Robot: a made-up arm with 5 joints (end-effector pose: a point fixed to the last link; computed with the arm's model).
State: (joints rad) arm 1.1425 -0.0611 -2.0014 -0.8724 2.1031
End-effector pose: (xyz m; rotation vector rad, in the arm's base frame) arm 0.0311 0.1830 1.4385 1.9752 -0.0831 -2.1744
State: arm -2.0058 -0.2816 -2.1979 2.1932 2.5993
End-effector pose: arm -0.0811 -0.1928 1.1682 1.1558 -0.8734 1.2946
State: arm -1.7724 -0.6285 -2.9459 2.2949 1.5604
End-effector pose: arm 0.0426 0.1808 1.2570 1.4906 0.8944 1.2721
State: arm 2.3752 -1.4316 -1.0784 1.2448 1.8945
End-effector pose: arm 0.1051 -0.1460 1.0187 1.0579 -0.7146 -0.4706
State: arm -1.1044 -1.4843 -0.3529 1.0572 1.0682
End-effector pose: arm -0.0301 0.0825 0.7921 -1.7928 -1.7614 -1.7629
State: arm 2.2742 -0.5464 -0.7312 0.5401 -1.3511
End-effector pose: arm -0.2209 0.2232 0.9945 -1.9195 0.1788 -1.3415
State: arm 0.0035 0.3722 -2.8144 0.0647 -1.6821
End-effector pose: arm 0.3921 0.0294 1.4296 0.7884 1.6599 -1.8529
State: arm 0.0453 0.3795 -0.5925 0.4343 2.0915
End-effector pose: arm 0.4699 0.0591 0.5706 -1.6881 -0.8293 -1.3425
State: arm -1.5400 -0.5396 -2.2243 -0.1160 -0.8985
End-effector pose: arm -0.0096 0.2266 1.4868 1.9703 0.9431 -1.8035
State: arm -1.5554 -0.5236 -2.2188 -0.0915 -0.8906
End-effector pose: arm -0.0059 0.2041 1.4920 2.0049 0.9864 -1.8001
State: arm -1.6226 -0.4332 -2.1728 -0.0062 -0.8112
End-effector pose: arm 0.0005 0.0784 1.5077 2.1503 1.2256 -1.7101
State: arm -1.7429 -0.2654 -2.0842 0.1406 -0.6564
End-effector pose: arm -0.0308 -0.1502 1.4867 -2.3027 -1.5329 1.2976
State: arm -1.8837 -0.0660 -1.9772 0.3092 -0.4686
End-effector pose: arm -0.1290 -0.3816 1.3832 -2.2964 -1.6031 0.5784
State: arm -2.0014 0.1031 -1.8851 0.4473 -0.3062
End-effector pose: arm -0.2439 -0.5183 1.2413 -2.2944 -1.5309 -0.0457
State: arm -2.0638 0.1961 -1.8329 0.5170 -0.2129
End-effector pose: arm -0.3099 -0.5660 1.1485 -2.2875 -1.4450 -0.3842
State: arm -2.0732 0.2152 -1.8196 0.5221 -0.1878
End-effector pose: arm -0.3214 -0.5744 1.1292 -2.2908 -1.4288 -0.4495
